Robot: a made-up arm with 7 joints. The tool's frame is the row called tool.
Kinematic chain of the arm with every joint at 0, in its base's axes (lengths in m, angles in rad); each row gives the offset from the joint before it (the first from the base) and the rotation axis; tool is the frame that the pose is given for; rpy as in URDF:
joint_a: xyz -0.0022 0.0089 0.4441 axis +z
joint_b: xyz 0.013 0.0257 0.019 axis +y
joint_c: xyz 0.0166 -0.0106 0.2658 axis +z
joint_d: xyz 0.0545 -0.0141 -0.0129 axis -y
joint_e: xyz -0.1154 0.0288 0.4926 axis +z
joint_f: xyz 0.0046 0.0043 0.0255 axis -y
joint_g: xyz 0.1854 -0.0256 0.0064 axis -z
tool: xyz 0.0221 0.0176 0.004 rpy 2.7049 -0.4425 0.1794
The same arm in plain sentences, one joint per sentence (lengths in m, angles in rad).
The arm has seven revolute joints in a row. What follows holds with every joint at zero, and every direction is one of the base frame's.
Joint 1 sits 0.0022 m along -x and 0.0089 m along +y and 0.4441 m along +z from the base frame's origin and turns about +z.
Joint 2 sits 0.0130 m along +x and 0.0257 m along +y and 0.0190 m along +z from joint 1 and turns about +y.
Joint 3 sits 0.0166 m along +x and 0.0106 m along -y and 0.2658 m along +z from joint 2 and turns about +z.
Joint 4 sits 0.0545 m along +x and 0.0141 m along -y and 0.0129 m along -z from joint 3 and turns about -y.
Joint 5 sits 0.1154 m along -x and 0.0288 m along +y and 0.4926 m along +z from joint 4 and turns about +z.
Joint 6 sits 0.0046 m along +x and 0.0043 m along +y and 0.0255 m along +z from joint 5 and turns about -y.
Joint 7 sits 0.1854 m along +x and 0.0256 m along -y and 0.0064 m along +z from joint 6 and turns about -z.
The tool frame, which is the frame that the pose is given for, sits 0.0221 m along +x and 0.0176 m along +y and 0.0040 m along +z from joint 7; its axes are the base frame's turned by roll 2.7049, pitch -0.4425 and yaw 0.1794 rad (as in URDF: about the fixed x, then y, then z).

